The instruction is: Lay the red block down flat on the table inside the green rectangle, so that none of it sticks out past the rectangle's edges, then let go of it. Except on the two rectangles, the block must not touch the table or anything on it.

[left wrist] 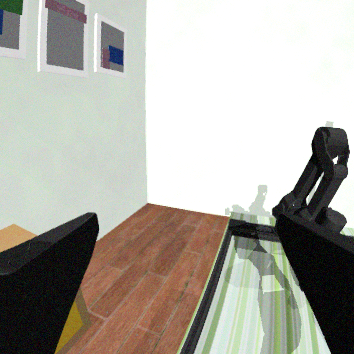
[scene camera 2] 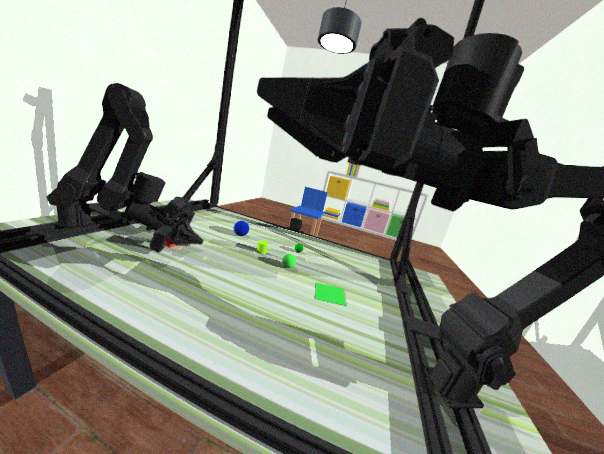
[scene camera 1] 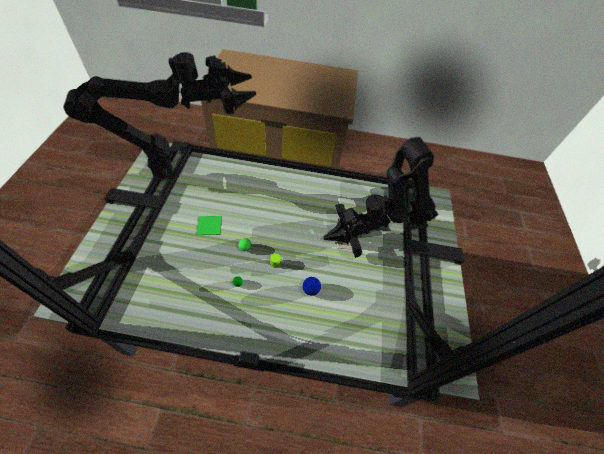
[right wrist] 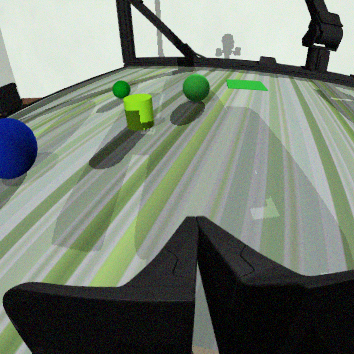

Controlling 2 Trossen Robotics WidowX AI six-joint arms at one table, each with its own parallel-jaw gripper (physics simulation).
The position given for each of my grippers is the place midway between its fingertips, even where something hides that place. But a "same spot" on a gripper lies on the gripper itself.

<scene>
My left gripper shows in the left wrist view, in scene camera 2 (263,102) and in scene camera 1; in the right wrist view it is out of frame. One and the same spot on my left gripper: (scene camera 1: 233,77) is (left wrist: 21,321).
</scene>
